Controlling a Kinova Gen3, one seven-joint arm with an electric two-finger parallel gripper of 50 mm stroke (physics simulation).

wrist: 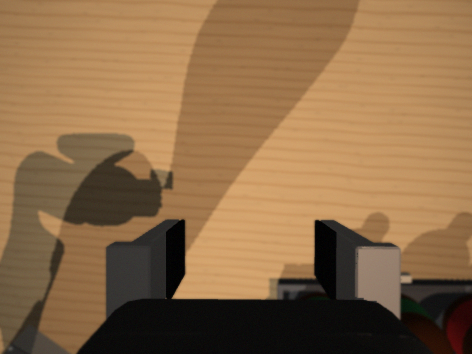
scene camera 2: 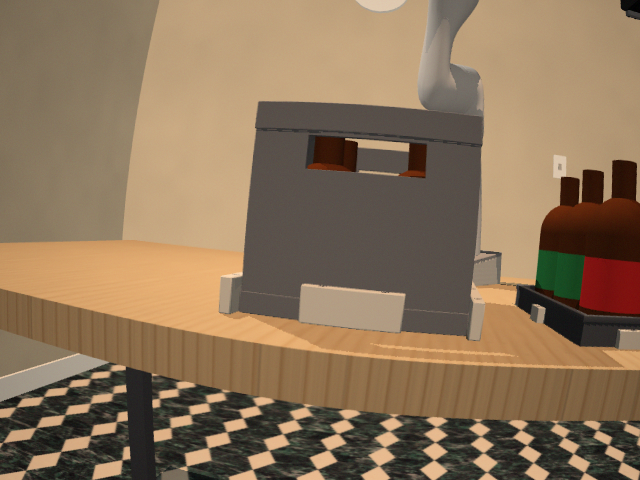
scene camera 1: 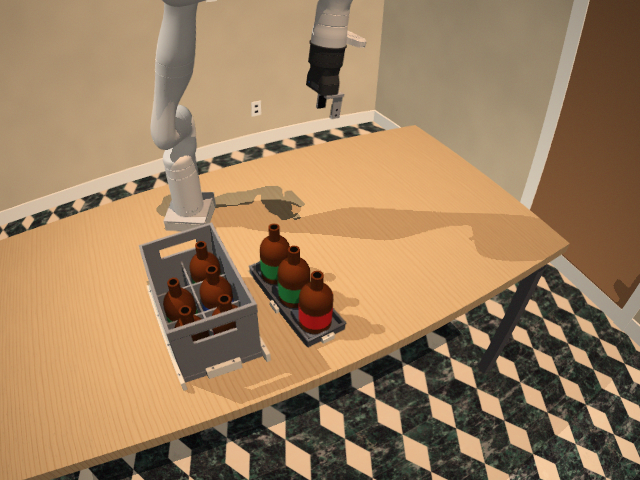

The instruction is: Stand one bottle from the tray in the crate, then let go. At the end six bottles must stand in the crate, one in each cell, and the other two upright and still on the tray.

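Pixels of known places: gripper, fingertip midpoint: (wrist: 249, 247) (scene camera 1: 327, 112); arm's base, link origin: (scene camera 1: 188, 206).
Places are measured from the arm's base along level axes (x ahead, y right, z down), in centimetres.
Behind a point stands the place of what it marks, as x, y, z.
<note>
My gripper (scene camera 1: 328, 109) @[26.6, -29.5, -33.7] (wrist: 249, 247) @[26.6, -29.5, -33.7] is open and empty, high above the table behind the tray. Three brown bottles stand upright in a row on the dark tray (scene camera 1: 308, 339) @[56.2, -9.1, 2.2] (scene camera 2: 558, 321) @[49.2, -8.4, 3.9]: a far green-labelled bottle (scene camera 1: 273, 252) @[36.1, -11.0, -6.3], a middle green-labelled bottle (scene camera 1: 293, 274) @[44.8, -11.6, -6.5] and a near red-labelled bottle (scene camera 1: 315, 305) @[54.1, -11.8, -5.7] (scene camera 2: 615, 284) @[54.7, -12.1, -0.3]. The grey crate (scene camera 1: 219, 347) @[53.8, 10.1, -3.5] (scene camera 2: 361, 232) @[53.8, 10.2, -2.5] stands left of the tray. Several bottles stand in its cells, among them a back right one (scene camera 1: 203, 266) @[34.1, 5.7, -7.2], a middle right one (scene camera 1: 215, 290) @[42.4, 5.8, -7.5] and a middle left one (scene camera 1: 178, 301) @[42.1, 14.4, -7.6]. No bottle shows in the back left cell. The crate's front wall partly hides the front bottles.
The arm's base (scene camera 1: 187, 217) @[4.5, 1.8, 0.5] stands behind the crate. The crate's walls rise around its bottles. Pale blocks, such as one front block (scene camera 1: 223, 367) @[54.9, 10.6, 2.2] (scene camera 2: 352, 307) @[55.0, 10.3, 3.1], sit against the crate's foot. A small pale block (scene camera 1: 328, 337) @[57.0, -13.7, 3.3] sits at the tray's near end.
</note>
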